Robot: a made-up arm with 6 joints. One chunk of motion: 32 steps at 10 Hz.
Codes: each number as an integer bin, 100 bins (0 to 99) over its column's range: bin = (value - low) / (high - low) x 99, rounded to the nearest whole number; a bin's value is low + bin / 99 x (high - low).
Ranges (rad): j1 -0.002..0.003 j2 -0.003..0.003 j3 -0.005..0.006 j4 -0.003..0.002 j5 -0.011..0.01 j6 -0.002..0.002
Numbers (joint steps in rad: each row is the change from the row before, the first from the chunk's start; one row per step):
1: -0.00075 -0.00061 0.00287 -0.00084 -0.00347 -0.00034
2: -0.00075 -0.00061 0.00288 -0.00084 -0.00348 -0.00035
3: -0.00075 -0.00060 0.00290 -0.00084 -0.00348 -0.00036
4: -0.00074 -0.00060 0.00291 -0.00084 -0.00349 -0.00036
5: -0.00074 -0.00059 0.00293 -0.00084 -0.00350 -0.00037
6: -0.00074 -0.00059 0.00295 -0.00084 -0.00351 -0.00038
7: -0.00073 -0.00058 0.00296 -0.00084 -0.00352 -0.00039
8: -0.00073 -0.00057 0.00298 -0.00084 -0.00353 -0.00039
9: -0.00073 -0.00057 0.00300 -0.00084 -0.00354 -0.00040
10: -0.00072 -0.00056 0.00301 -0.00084 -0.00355 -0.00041
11: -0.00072 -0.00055 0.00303 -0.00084 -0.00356 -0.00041
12: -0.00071 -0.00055 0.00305 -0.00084 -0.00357 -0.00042
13: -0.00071 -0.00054 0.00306 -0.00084 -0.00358 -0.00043
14: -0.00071 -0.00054 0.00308 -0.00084 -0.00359 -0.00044
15: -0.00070 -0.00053 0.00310 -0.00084 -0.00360 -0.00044
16: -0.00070 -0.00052 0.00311 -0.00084 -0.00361 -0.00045
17: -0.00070 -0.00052 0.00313 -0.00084 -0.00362 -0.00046
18: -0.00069 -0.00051 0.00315 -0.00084 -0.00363 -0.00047
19: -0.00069 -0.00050 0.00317 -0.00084 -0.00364 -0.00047
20: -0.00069 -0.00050 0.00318 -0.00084 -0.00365 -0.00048
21: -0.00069 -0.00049 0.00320 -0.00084 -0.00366 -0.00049
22: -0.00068 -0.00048 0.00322 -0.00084 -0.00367 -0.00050
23: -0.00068 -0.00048 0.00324 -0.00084 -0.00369 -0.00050
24: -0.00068 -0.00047 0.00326 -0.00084 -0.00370 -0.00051
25: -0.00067 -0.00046 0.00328 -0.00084 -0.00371 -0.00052
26: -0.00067 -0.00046 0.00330 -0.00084 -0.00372 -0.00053
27: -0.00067 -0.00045 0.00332 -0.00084 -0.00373 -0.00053
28: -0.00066 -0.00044 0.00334 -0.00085 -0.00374 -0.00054
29: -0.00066 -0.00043 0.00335 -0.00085 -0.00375 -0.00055
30: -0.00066 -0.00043 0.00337 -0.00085 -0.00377 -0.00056
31: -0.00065 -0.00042 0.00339 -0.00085 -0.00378 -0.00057
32: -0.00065 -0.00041 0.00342 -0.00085 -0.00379 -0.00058
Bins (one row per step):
1: 25 39 71 43 35 41
2: 25 39 71 43 35 41
3: 25 40 71 43 35 41
4: 25 40 71 43 35 41
5: 25 40 71 43 35 40
6: 25 40 72 43 35 40
7: 25 40 72 43 35 40
8: 25 40 72 43 35 40
9: 25 40 72 43 35 40
10: 25 40 72 43 35 39
11: 25 40 72 43 35 39
12: 26 40 72 43 35 39
13: 26 41 73 43 35 39
14: 26 41 73 43 35 39
15: 26 41 73 43 35 39
16: 26 41 73 43 35 38
17: 26 41 73 43 35 38
18: 26 41 73 43 35 38
19: 26 41 74 43 35 38
20: 26 41 74 43 35 38
21: 26 41 74 43 35 37
22: 26 42 74 43 35 37
23: 26 42 74 43 34 37
24: 26 42 74 43 34 37
25: 26 42 75 43 34 37
26: 26 42 75 43 34 36
27: 26 42 75 43 34 36
28: 27 42 75 43 34 36
29: 27 42 75 43 34 36
30: 27 42 75 43 34 36
31: 27 43 76 43 34 35
32: 27 43 76 43 34 35

